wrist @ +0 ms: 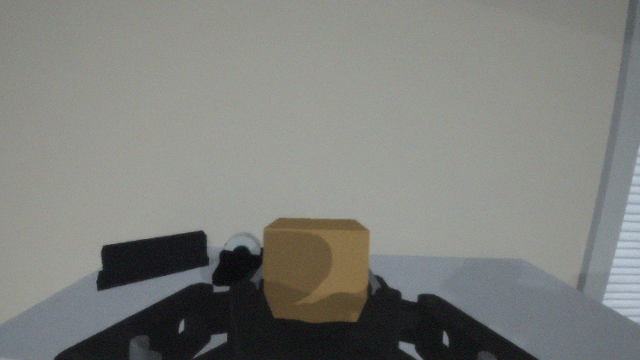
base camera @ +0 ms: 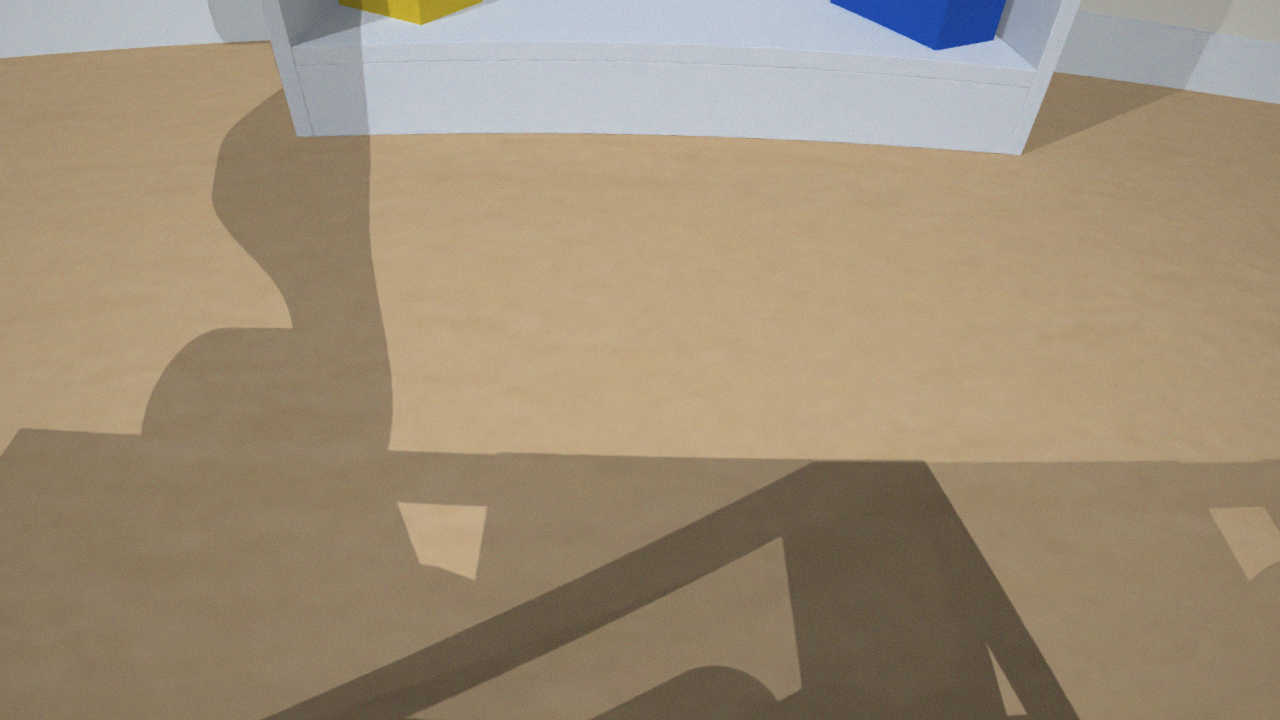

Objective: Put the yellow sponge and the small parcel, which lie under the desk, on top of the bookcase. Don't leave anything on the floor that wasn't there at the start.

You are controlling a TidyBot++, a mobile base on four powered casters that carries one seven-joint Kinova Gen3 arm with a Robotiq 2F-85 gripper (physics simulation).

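Places are measured from the arm's base along level axes (x right, y ahead, z up), in metres.
Pixels of known places: gripper, fingertip midpoint: [wrist: 315, 279].
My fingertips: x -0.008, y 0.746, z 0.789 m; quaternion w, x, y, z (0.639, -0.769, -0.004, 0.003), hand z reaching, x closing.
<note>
Ahead of a thing's pixels: the offset from my fingertips to its top centre. "spot": to the spot under its first point.
My gripper [wrist: 315, 279] is shut on the small parcel, a tan box {dy -0.005, dx +0.000, dz +0.045 m} [wrist: 310, 260], at the lower middle of the wrist view. The pale grey-white top of the bookcase [wrist: 500, 290] spreads behind and to both sides of the parcel; the gap between parcel and top cannot be judged. In the base view the bookcase's lower front {spot: dy +0.034, dx +0.002, dz -1.145 m} [base camera: 626, 98] stands ahead at the top of the frame. The yellow sponge cannot be made out in the wrist view. The desk does not show.
On the bookcase top, left of the parcel, are a long black object {dy +0.200, dx -0.256, dz -0.072 m} [wrist: 154, 259] and a round pale thing {dy +0.217, dx -0.080, dz -0.056 m} [wrist: 243, 242] with a black part. A yellow block {spot: dy +0.082, dx -0.214, dz -1.069 m} [base camera: 416, 8] and a blue block {spot: dy +0.077, dx +0.316, dz -1.056 m} [base camera: 935, 19] stand on the bottom shelf. A window with blinds {spot: dy +0.333, dx +0.718, dz -0.153 m} [wrist: 625, 270] is at right.
</note>
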